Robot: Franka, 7 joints.
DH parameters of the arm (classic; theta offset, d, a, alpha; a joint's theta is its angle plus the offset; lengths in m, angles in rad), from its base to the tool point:
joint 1: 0 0.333 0 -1.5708
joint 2: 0 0 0 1.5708
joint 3: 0 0.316 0.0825 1.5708
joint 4: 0 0 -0.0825 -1.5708
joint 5: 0 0.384 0 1.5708
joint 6: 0 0 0.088 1.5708
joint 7: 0 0.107 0 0
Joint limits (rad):
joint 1: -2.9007..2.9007
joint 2: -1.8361..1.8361
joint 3: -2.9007..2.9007
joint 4: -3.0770..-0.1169
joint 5: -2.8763..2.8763
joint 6: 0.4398..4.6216
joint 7: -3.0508..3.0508
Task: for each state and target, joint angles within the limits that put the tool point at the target. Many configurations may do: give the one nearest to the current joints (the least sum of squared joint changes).
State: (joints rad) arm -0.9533 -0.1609 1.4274 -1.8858 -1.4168 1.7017 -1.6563
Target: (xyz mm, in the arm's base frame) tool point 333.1 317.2 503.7
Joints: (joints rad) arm -0.5577 -0.4964 1.4355 -2.1914 -1.2579 1.3001 -1.6563
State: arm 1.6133 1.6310 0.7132 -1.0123 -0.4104 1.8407 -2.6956
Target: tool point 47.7 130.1 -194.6
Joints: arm 1.4360 1.6461 0.0407 -1.8299 -0.4377 1.4087 -2.6956
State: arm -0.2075 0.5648 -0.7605 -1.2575 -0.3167 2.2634 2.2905
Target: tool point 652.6 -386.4 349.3
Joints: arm -0.0843 0.7885 -0.5990 -1.3316 -0.3091 2.2684 2.2905
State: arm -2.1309 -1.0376 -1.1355 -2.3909 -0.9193 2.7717 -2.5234
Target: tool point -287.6 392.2 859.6
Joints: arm -2.2117 -1.0485 -0.9478 -1.6645 -0.8572 2.8618 -2.5234
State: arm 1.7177 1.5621 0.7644 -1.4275 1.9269 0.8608 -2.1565
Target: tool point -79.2 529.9 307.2
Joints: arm 0.9242 1.0404 0.7746 -1.8542 1.6224 0.4398 -2.1565
